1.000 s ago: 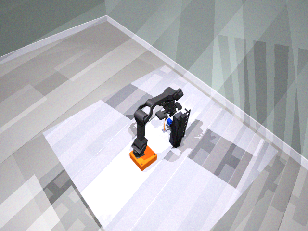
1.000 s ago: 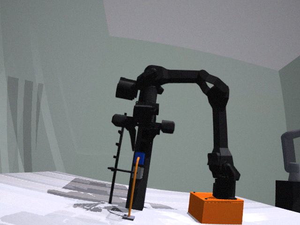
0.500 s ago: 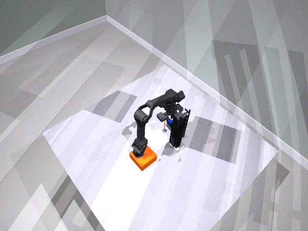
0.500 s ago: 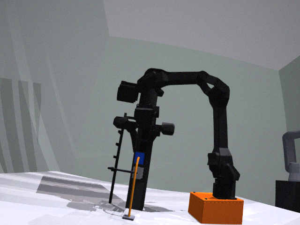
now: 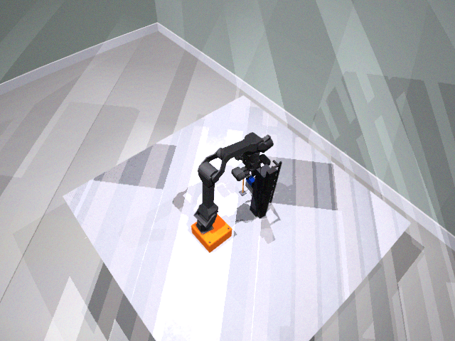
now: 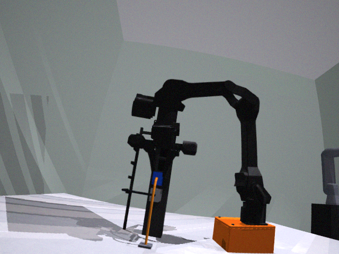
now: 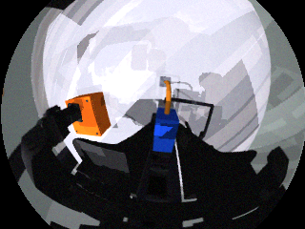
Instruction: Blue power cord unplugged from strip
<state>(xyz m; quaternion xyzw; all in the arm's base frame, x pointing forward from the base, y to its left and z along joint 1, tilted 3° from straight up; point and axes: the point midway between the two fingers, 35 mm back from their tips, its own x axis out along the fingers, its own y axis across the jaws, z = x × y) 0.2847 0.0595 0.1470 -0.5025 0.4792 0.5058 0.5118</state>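
Now: the plug 30 mm to the right of my gripper tip.
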